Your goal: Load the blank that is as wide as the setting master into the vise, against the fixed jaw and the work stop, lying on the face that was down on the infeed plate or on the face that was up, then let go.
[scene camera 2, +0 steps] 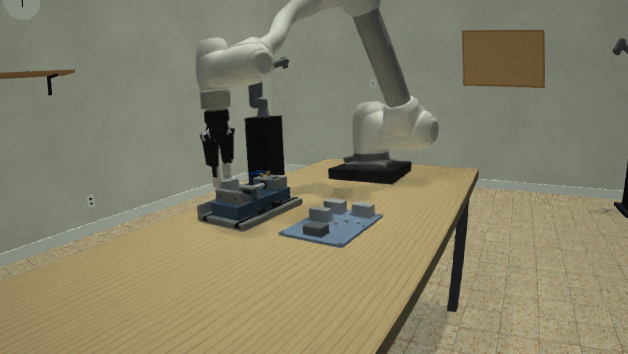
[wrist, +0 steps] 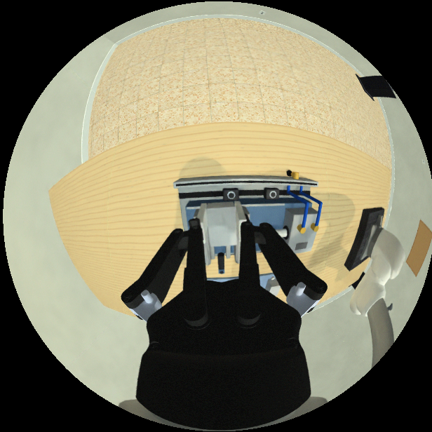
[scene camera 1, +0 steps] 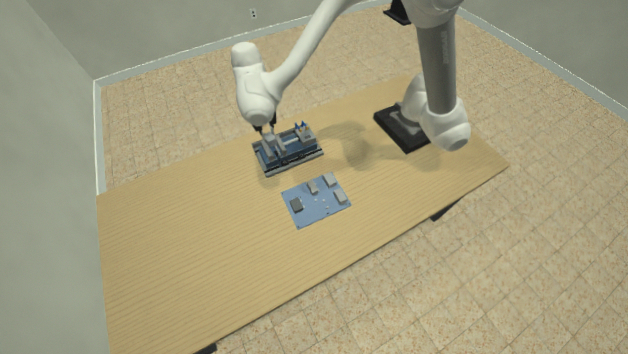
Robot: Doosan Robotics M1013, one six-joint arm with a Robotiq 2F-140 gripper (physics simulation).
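Frame: origin at the arm's base, x ahead, y left, z up, level; centimetres.
Where they show: gripper, between the fingertips: (scene camera 2: 222,185) (scene camera 1: 268,136); arm's base, origin of its link: (scene camera 2: 371,164) (scene camera 1: 411,120).
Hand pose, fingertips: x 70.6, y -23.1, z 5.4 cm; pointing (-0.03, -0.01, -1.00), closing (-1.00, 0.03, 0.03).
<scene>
Things, the pixels of their top centre, and the offset from my fingertips. Level surfaces: height alone.
- vise, centre of its top: (scene camera 2: 249,182) (scene camera 1: 286,139) dx -6.3, dy +5.8, dz +0.1 cm
- light grey blank, centre of its top: (scene camera 2: 227,178) (scene camera 1: 269,136) dx +0.1, dy +2.1, dz +2.3 cm
- dark grey block, centre of its top: (scene camera 2: 315,224) (scene camera 1: 296,204) dx +4.2, dy +34.2, dz -6.5 cm
- infeed plate, centre of its top: (scene camera 2: 333,223) (scene camera 1: 315,198) dx -4.8, dy +35.0, dz -9.0 cm
- wooden table, height of its surface: dz -9.8 cm
My gripper (scene camera 1: 266,132) (scene camera 2: 222,181) (wrist: 220,210) points down over the vise (scene camera 1: 302,151) (scene camera 2: 232,210) (wrist: 270,214) and is shut on a light grey blank (scene camera 1: 270,139) (scene camera 2: 230,184) (wrist: 221,216). The blank sits between the two upright jaws, its top level with or above them. In the wrist view, the jaw on the left (wrist: 202,235) and the jaw on the spindle side (wrist: 241,235) flank it closely; any small gap is too fine to tell. Its underside is hidden. A dark grey block (scene camera 1: 296,205) (scene camera 2: 316,229), seemingly the setting master, lies on the infeed plate (scene camera 1: 312,217) (scene camera 2: 340,236).
Three light grey blocks (scene camera 1: 312,187) (scene camera 1: 329,180) (scene camera 1: 340,196) stand on the infeed plate with small pale pins. Blue hoses (wrist: 320,214) rise by the vise's end block (wrist: 298,242). The vise and the plate stand on the wooden table (scene camera 1: 200,240) (scene camera 2: 200,290).
</scene>
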